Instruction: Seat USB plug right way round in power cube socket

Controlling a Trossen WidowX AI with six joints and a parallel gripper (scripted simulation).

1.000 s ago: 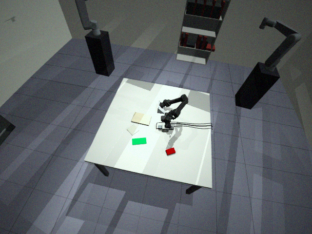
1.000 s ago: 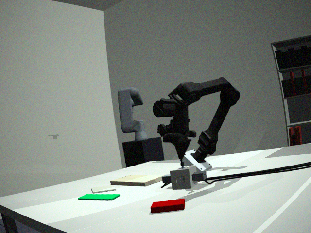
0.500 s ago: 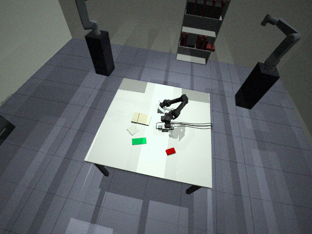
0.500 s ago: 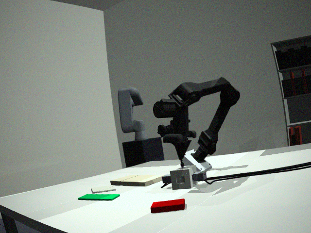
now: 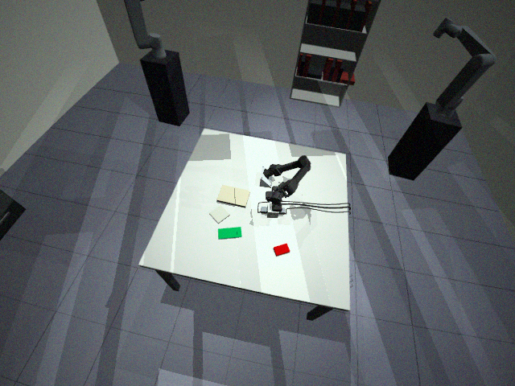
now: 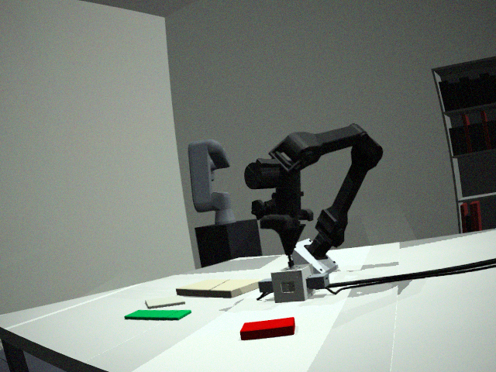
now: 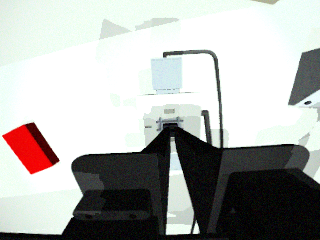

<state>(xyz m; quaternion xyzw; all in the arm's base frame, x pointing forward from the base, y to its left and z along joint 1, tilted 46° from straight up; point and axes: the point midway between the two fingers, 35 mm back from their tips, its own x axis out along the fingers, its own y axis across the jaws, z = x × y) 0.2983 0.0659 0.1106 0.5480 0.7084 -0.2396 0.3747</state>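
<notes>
The dark USB plug is 2 cm below my gripper tip. From my gripper tip the other things lie so: green flat block 24 cm ahead, 23 cm to the right, 10 cm below; then tan board 5 cm behind, 30 cm to the right, 10 cm below; then red block 25 cm ahead, 13 cm to the left, 10 cm below.
</notes>
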